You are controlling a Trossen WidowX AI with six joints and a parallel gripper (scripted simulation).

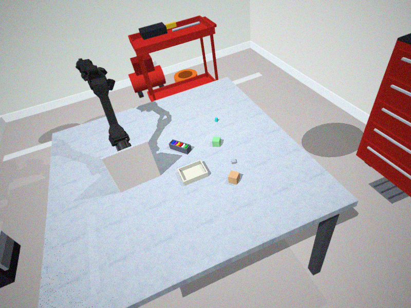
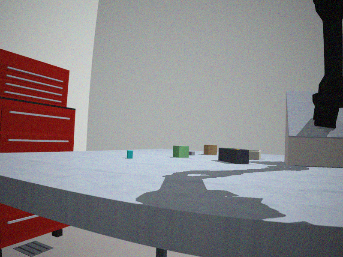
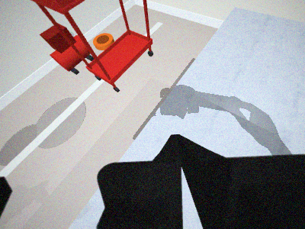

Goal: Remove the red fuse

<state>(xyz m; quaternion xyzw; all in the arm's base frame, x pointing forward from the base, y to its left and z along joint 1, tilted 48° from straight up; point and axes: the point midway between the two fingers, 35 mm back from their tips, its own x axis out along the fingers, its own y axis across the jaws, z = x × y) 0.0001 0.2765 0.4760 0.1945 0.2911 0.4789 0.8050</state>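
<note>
My gripper tip is now 50 cm to the left of the red fuse, 28 cm short of it and 20 cm above it. Also, from my gripper tip: purple fuse: 47 cm to the right, 26 cm ahead, 20 cm below; white fuse: 51 cm to the right, 29 cm ahead, 20 cm below; yellow fuse: 48 cm to the right, 27 cm ahead, 20 cm below.
</note>
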